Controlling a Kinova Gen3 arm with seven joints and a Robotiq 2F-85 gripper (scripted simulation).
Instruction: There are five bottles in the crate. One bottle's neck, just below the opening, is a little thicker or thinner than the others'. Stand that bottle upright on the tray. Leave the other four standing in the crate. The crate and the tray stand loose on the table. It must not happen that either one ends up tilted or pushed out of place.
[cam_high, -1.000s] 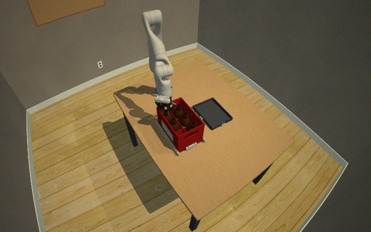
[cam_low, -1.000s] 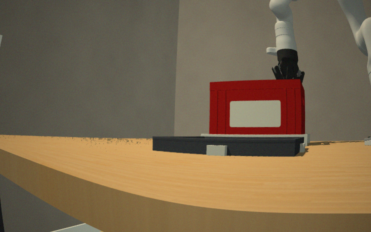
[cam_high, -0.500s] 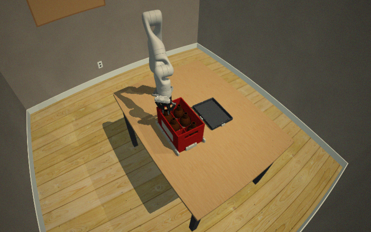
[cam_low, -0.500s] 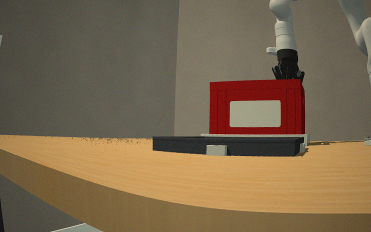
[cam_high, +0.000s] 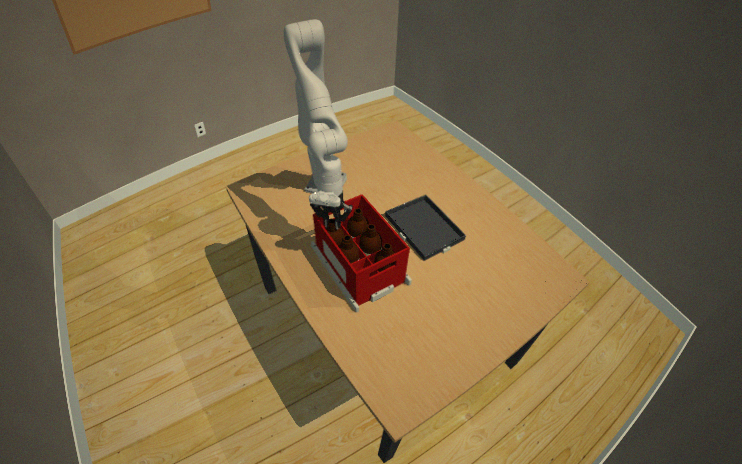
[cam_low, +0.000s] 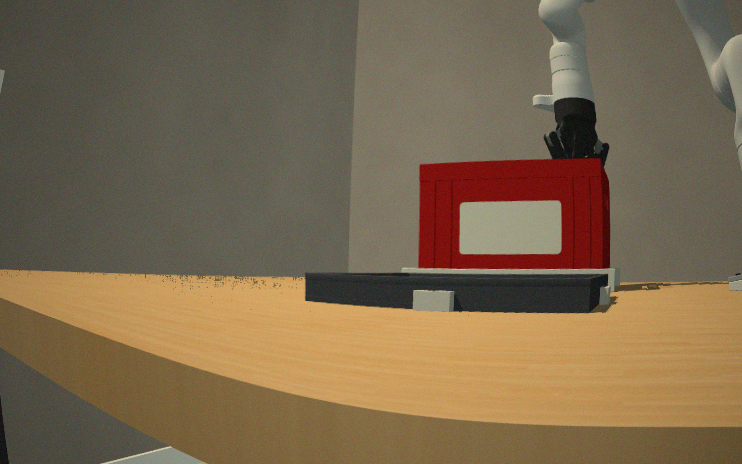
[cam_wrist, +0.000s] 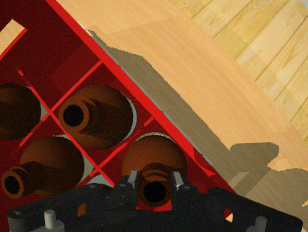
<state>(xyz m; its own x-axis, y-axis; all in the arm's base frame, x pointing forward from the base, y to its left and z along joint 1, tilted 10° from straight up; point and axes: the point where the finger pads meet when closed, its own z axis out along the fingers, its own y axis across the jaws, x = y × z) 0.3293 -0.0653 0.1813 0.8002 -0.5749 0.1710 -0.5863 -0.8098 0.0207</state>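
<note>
Right now my hand is 80 mm short of the red crate, 60 mm to the right of it and 70 mm above it. The rest, counted from my hand: dark grey tray 10 mm ahead, 350 mm to the left, 140 mm below; glass bottle 160 mm ahead, 120 mm to the left, 70 mm below.
</note>
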